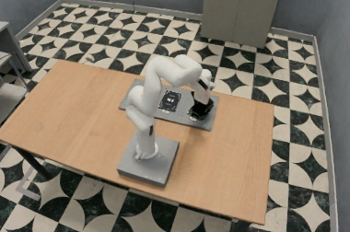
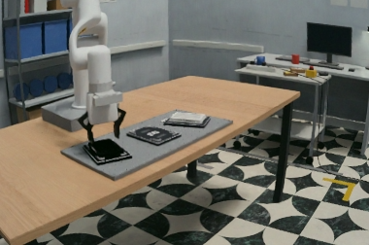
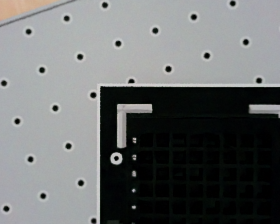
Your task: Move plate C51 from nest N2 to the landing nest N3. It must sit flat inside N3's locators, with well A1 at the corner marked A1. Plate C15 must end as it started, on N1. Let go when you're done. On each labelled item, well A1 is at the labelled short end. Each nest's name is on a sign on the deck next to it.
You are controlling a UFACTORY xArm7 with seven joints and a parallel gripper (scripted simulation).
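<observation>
Now: the black plate 40 mm below my hand. From my hand the other things lie so: pale plate: 420 mm to the left, 70 mm behind, 40 mm below.
</observation>
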